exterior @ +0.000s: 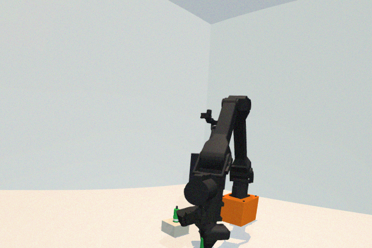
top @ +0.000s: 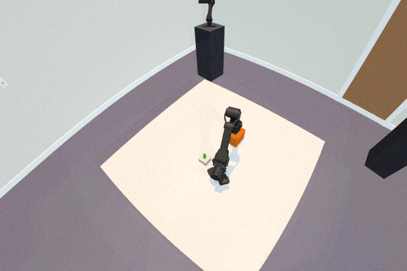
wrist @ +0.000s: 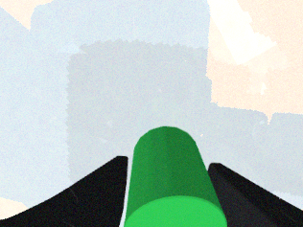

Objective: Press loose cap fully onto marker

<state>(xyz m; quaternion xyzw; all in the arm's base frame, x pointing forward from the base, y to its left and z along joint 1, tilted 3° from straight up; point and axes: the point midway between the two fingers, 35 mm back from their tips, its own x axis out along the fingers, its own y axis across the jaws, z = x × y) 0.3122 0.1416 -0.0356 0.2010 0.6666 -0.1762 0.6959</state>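
The green marker lies 160 mm to the right of my gripper tip, 60 mm above it and 20 mm behind it. Round my gripper tip: green cap (10 mm above); holder block (160 mm to the right, 20 mm behind, 10 mm above).
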